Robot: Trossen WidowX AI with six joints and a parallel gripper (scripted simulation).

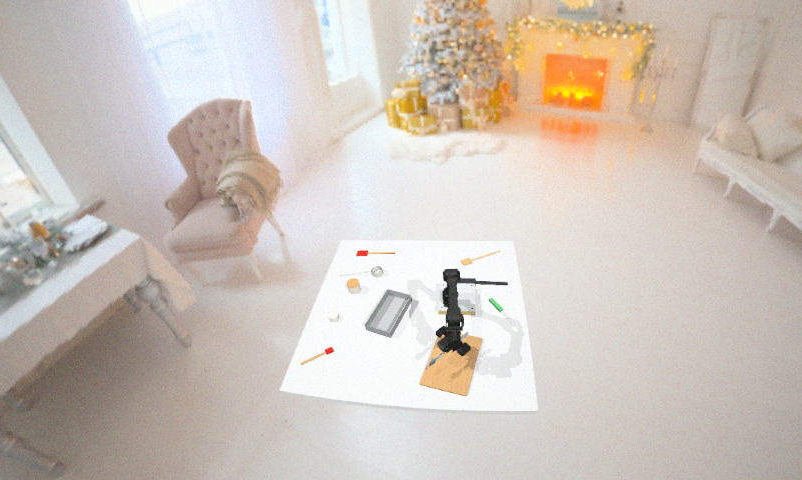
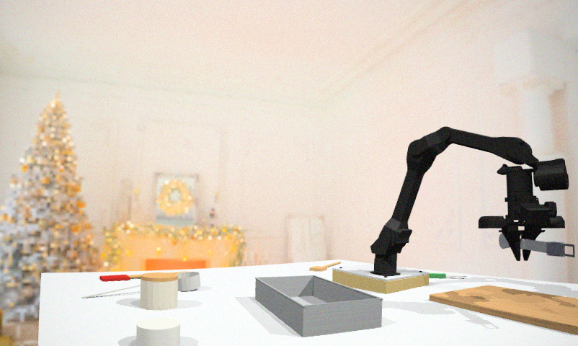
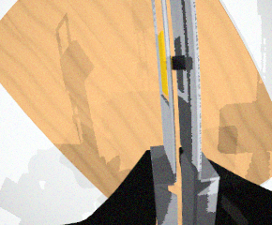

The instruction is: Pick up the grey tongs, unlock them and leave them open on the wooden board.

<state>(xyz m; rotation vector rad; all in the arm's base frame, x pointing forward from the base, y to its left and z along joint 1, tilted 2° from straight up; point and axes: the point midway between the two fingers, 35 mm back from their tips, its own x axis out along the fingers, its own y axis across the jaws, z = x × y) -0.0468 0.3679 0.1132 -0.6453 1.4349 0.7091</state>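
My gripper tip is now 100 mm above the wooden board. Round my gripper tip: green-handled tool: 370 mm to the right, 260 mm behind, 100 mm below; lidded cream jar: 660 mm ahead, 460 mm to the right, 70 mm below; grey roasting tin: 390 mm ahead, 280 mm to the right, 80 mm below.
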